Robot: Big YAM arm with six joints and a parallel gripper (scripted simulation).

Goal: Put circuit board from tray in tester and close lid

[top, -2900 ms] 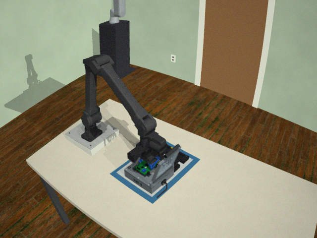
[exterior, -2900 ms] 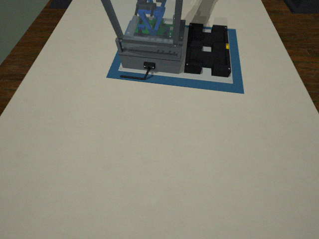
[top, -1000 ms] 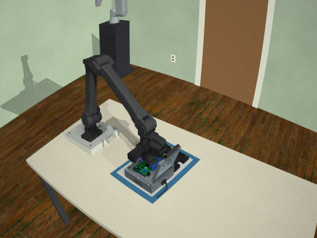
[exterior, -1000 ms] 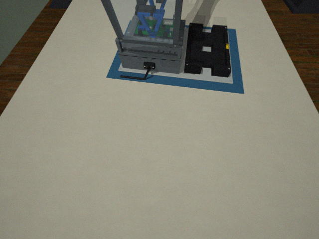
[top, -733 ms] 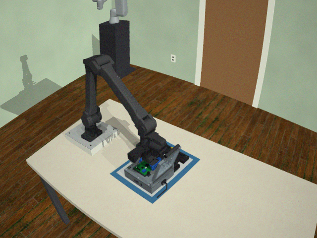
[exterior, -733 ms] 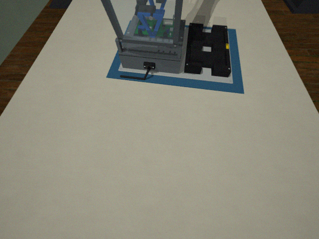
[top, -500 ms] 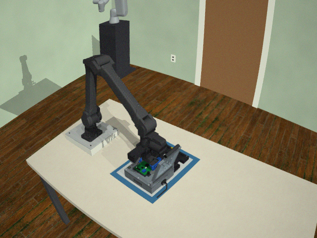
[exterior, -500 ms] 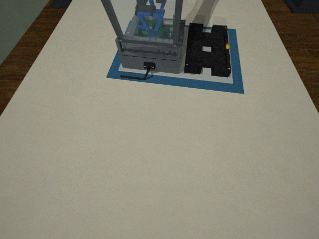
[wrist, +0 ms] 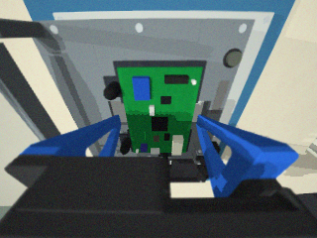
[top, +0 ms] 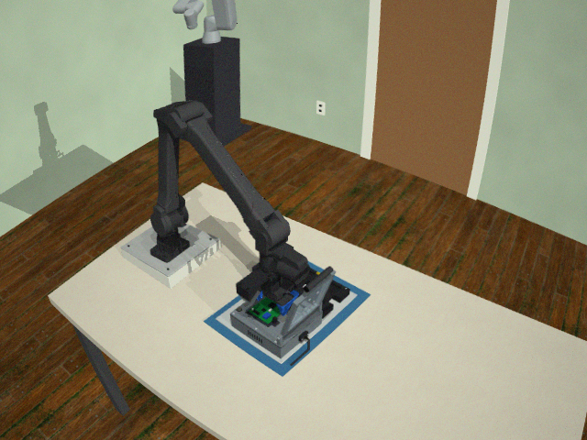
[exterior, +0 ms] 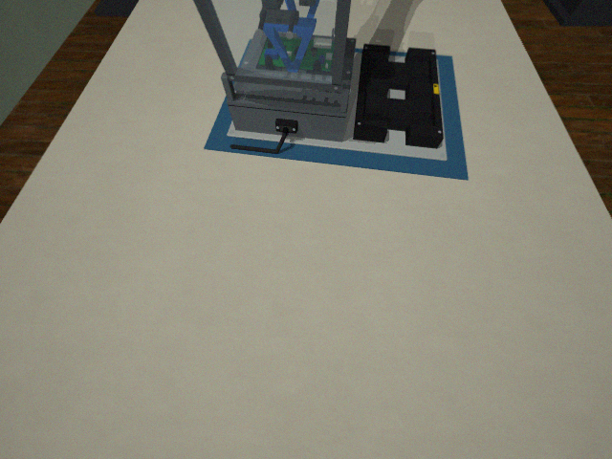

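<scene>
My gripper is now right at the green circuit board. The rest, counted from my hand: tester lid: 120 mm ahead, 100 mm above, 20 mm to the right.
</scene>
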